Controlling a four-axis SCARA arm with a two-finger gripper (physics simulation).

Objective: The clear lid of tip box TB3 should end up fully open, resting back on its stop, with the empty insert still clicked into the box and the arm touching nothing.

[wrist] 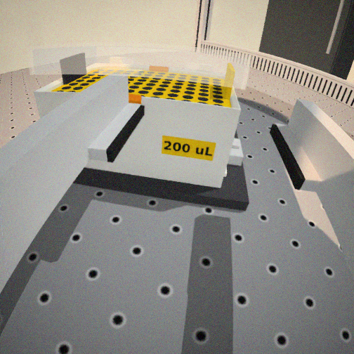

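Note:
Tip box TB3 (200, 122), a white box with a yellow "200 uL" label (189, 148), stands upright beyond the fingers in the wrist view. Its yellow insert (175, 90) with black holes lies level inside the rim and shows uncovered from above. The clear lid (175, 59) is faint, raised off the front rim toward the back; its exact angle is hard to tell. An orange tab (135, 99) shows at the near rim and another orange tab (159, 68) at the far side. My gripper (210, 102) is shut and empty. Its left finger overlaps the box's front; contact cannot be told.
The box stands on a dark base plate (160, 191) on a grey deck (150, 320) with round holes. A grey upright plate (73, 67) stands at the box's left rear. A white slotted rail (280, 62) runs behind at the right.

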